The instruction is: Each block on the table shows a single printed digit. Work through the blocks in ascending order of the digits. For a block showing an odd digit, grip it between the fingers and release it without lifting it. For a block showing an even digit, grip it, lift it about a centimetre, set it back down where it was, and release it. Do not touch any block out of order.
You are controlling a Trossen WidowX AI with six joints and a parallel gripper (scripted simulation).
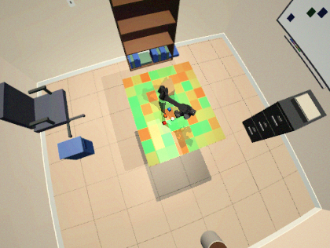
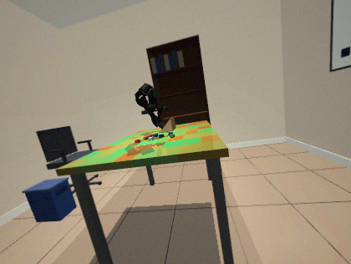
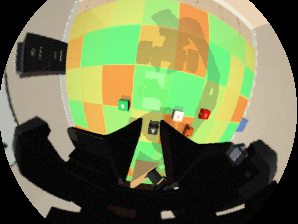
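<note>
Now: gripper tip 190 mm to the left of the red block, 120 mm above it and 10 mm short of it. Also, from my gripper tip: white block: 120 mm below, 90 mm to the right, 20 mm behind; then black block: 120 mm below, 90 mm behind, 30 mm to the right; then green block: 120 mm below, 80 mm to the left, 30 mm behind.
</note>
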